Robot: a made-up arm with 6 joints.
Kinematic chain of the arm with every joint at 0, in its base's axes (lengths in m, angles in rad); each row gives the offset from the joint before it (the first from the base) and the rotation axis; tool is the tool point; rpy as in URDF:
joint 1: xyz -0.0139 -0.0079 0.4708 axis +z
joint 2: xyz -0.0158 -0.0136 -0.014 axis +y
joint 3: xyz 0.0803 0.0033 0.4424 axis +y
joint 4: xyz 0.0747 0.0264 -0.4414 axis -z
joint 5: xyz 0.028 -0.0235 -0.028 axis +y
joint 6: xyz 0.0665 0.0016 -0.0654 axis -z
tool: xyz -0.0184 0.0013 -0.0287 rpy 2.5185 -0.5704 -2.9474
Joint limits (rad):
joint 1: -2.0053..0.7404
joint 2: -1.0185..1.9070
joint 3: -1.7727..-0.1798
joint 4: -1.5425..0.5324
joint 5: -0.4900..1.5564
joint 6: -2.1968..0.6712
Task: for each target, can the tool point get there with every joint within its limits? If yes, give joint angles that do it. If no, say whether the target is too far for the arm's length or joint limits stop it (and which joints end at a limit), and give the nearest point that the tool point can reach.
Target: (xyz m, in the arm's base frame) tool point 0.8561 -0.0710 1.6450
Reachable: no: too far | nearest point 0.5362 -0.0478 1.2158 | short by 0.536 m
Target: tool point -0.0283 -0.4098 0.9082
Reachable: yes | joints -1.5707 -0.5471 -0.9319 -0.1650 0.7134 -0.6346
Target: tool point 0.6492 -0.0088 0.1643
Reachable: yes | joints -0.1105 0.8736 -1.1627 -1.3758 0.2287 -1.2740
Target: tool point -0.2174 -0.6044 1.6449
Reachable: no: too far | nearest point -0.1550 -0.4214 1.2893 | short by 0.405 m
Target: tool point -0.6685 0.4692 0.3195
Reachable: no: joint limits stop it (at a limit: joint 2, joint 3, joint 4, joint 6) | nearest point -0.2033 0.1301 0.2128 | short by 0.585 m
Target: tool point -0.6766 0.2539 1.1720
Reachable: no: joint limits stop it (at a limit: joint 2, joint 3, joint 5, joint 6) | nearest point -0.3668 0.1315 1.3174 | short by 0.363 m
